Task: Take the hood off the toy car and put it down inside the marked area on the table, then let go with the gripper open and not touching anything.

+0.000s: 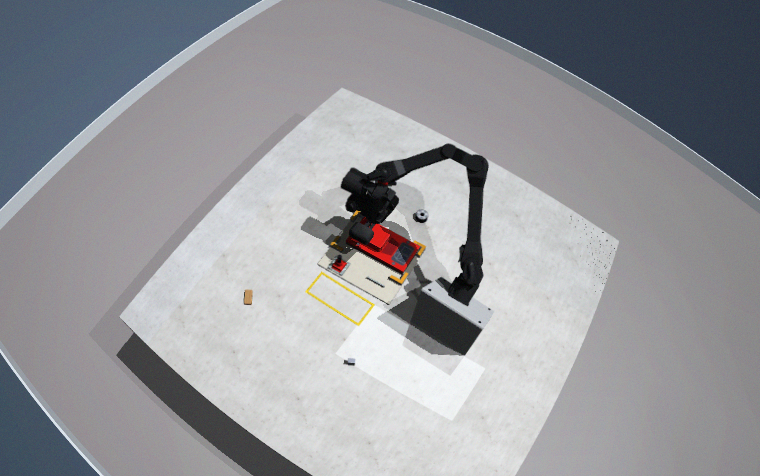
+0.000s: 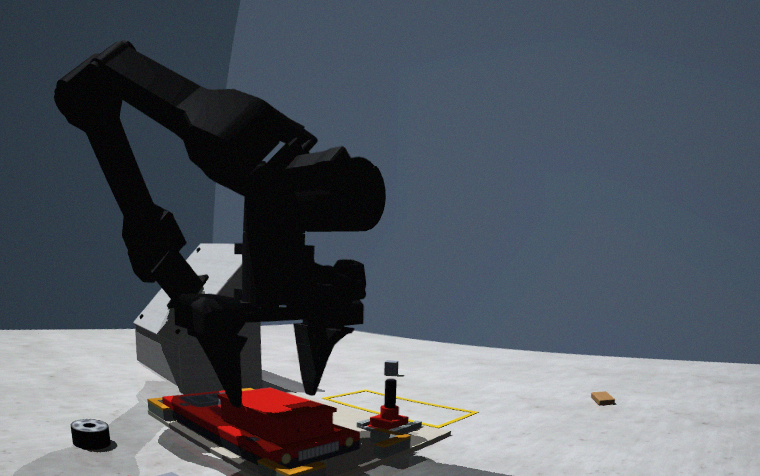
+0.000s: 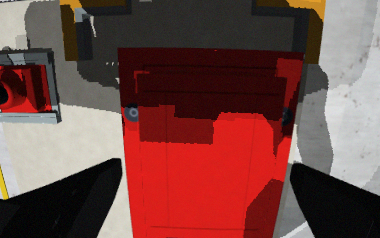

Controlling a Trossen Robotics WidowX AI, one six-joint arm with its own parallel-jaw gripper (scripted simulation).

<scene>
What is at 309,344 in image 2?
The gripper.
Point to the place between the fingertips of the gripper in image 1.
372,232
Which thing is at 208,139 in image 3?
A hood.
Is the gripper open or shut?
Open.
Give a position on a hood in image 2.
280,417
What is the gripper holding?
Nothing.
</scene>
